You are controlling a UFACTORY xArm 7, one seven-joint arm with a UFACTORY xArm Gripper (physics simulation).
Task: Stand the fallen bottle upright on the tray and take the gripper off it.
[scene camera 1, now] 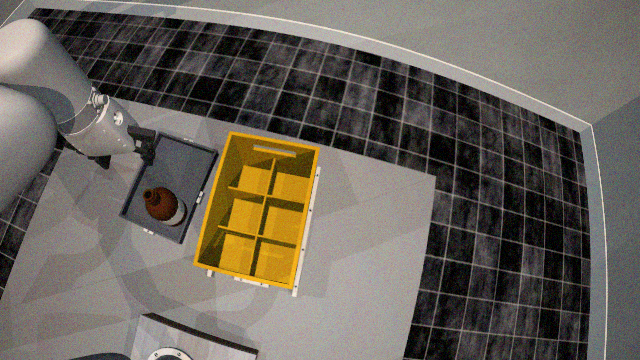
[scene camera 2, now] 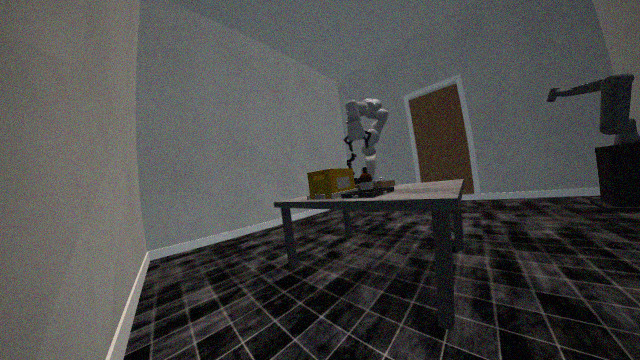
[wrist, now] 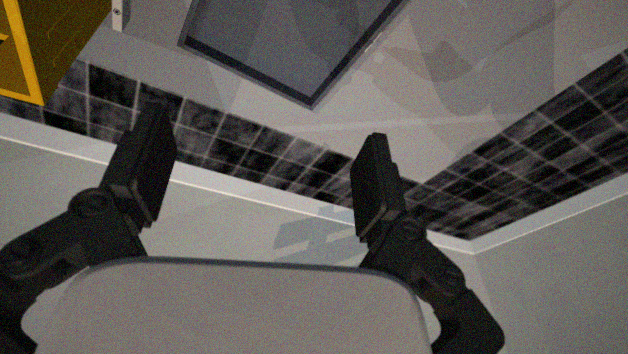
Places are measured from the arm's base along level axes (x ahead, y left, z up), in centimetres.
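Where they show: gripper, fingertip midpoint: (scene camera 1: 129, 160) (scene camera 2: 359, 149) (wrist: 270, 139); arm's base, origin of the base link: (scene camera 2: 374, 181).
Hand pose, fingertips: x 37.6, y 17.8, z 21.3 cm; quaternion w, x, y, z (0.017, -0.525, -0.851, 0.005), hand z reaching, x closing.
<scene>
Each offset is from my fingertips to the top centre of the thing. "*": to the spot under its first point. Level surfaces: height alone.
The brown bottle with a white label @(dz -10.6, dx -3.2, dy -0.6 cm) (scene camera 1: 165, 206) (scene camera 2: 365, 176) stands upright on the dark grey tray @(* dz -26.1, dx +9.6, dy +3.4 cm) (scene camera 1: 184, 162) (wrist: 300, 50), towards the tray's near end in scene camera 1. Its neck points up, and it does not show in the wrist view. My gripper (scene camera 1: 125, 161) (wrist: 270, 139) is open, with nothing between its fingers. It hangs above the far-left end of the tray in scene camera 1, apart from the bottle.
A yellow crate @(dz -9.0, dx +3.9, dy -23.1 cm) (scene camera 1: 214, 212) (scene camera 2: 324, 183) (wrist: 29, 60) with divided compartments stands beside the tray on the grey table @(dz -26.6 cm) (scene camera 1: 380, 220). A wooden block with a round metal flange (scene camera 1: 200, 345) is at the bottom edge of scene camera 1. Another arm (scene camera 2: 615, 107) stands far right in scene camera 2.
</scene>
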